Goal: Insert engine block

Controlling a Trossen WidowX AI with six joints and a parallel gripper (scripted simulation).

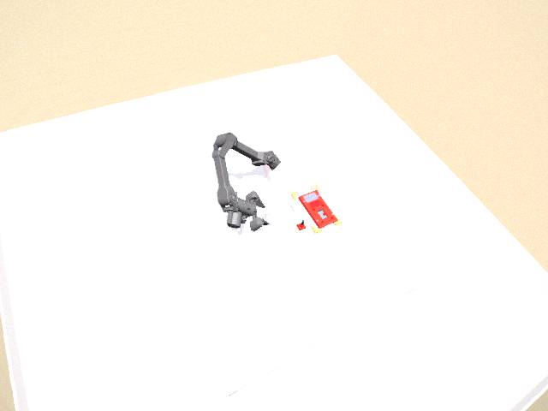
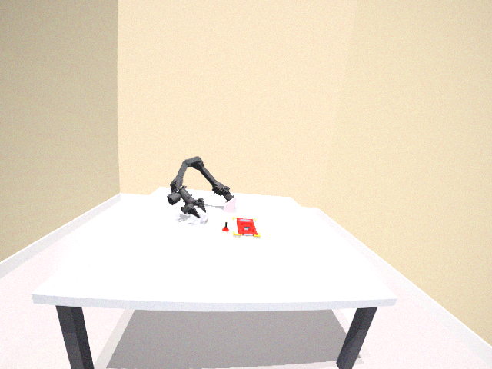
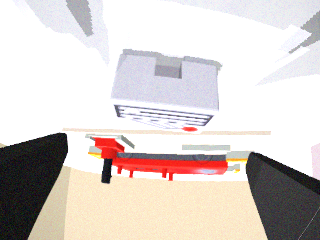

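My gripper tip is now 4 cm above the engine block.
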